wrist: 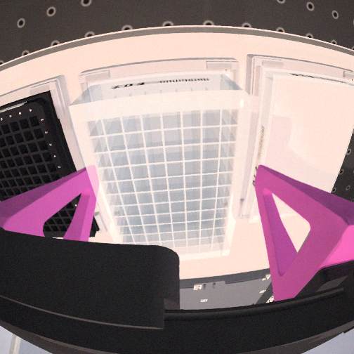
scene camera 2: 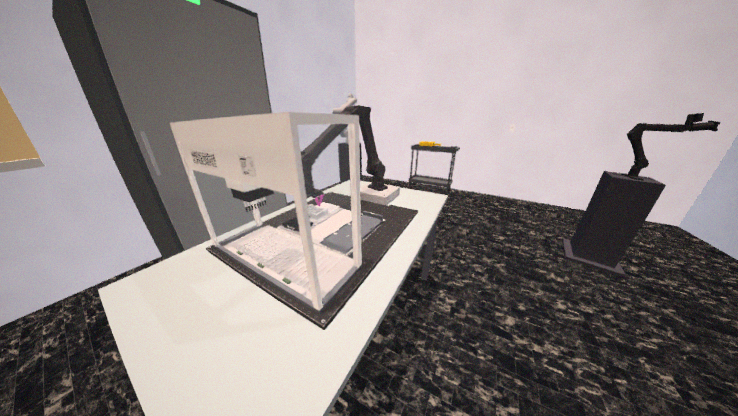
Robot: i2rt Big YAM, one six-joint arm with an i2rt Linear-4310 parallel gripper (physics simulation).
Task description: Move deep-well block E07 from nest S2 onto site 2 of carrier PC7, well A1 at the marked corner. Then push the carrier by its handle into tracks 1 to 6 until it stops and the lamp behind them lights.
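The clear deep-well block E07 point(wrist: 165, 165) sits upright in the middle nest point(wrist: 160, 65) of a pale nest plate in the wrist view, its printed label on the far side. My gripper point(wrist: 176, 173) point(scene camera 2: 319, 199) is open, with one magenta fingertip on each side of the block's image; nothing is between the fingers. How high the fingertips stand above the block is hard to tell. The grey carrier point(scene camera 2: 348, 232) lies beside the nest plate in the scene view; its site marks and handle are too small to tell. The tracks point(scene camera 2: 289, 258) lie under the white frame.
A black well plate point(wrist: 22, 140) sits in the nest on the left and a white plate point(wrist: 310, 125) in the one on the right. The white frame point(scene camera 2: 304, 232) stands over the track deck, with a black multi-tip head point(scene camera 2: 251, 194) hanging inside. A dark perforated board point(scene camera 2: 385, 242) lies underneath.
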